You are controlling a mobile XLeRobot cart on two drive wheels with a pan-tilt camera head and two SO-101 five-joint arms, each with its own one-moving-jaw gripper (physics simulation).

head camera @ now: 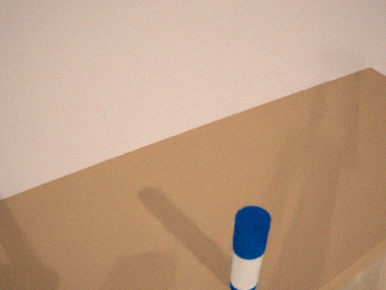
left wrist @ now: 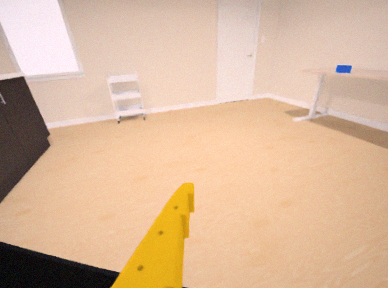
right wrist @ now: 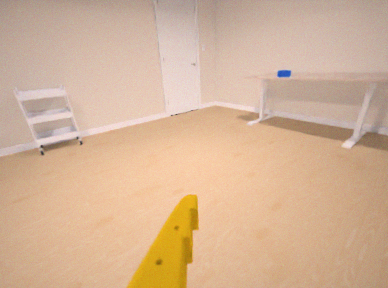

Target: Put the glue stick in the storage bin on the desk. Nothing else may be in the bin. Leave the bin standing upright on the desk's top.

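Places are measured from the left arm's base along level axes (x down, y ahead, z right), in millimetres.
Pixels of known places: left end effector, tool point: (left wrist: 193, 193); right end effector, tool point: (right wrist: 197, 207).
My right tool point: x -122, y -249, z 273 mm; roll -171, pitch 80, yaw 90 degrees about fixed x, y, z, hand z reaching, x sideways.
Behind a point stands the place of what it marks.
The glue stick (head camera: 248, 250) {y 189, x -196, z 186 mm}, with a blue cap and white body, stands upright on a brown wooden top (head camera: 100, 200) {y 303, x -125, z 46 mm} at the lower right of the head view; its base is cut off by the frame. A small blue box, the storage bin (left wrist: 343, 69) {y -2475, x 17, z -1239 mm} (right wrist: 284, 73) {y -2475, x 11, z -1236 mm}, sits on the far desk (left wrist: 372, 74) {y -2318, x 55, z -1447 mm} (right wrist: 330, 77) {y -2072, x 55, z -1513 mm}; its inside is not visible. My left gripper (left wrist: 187, 197) shows one yellow notched jaw, fully open, over the floor. My right gripper (right wrist: 191, 210) also shows one notched jaw, fully open. Both are far from the bin, and neither holds anything.
A white three-tier cart (left wrist: 123, 78) {y -2648, x 71, z 1629 mm} (right wrist: 42, 94) {y -2639, x 76, z 1646 mm} stands by the wall, left of a white door (left wrist: 237, 50) {y -4042, x -251, z -106 mm} (right wrist: 178, 55) {y -4017, x -313, z -64 mm}. A dark cabinet (left wrist: 22, 125) {y -1354, x 345, z 2058 mm} is at the left in the left wrist view. A black edge (left wrist: 50, 267) crosses its lower left. White legs support the desk.
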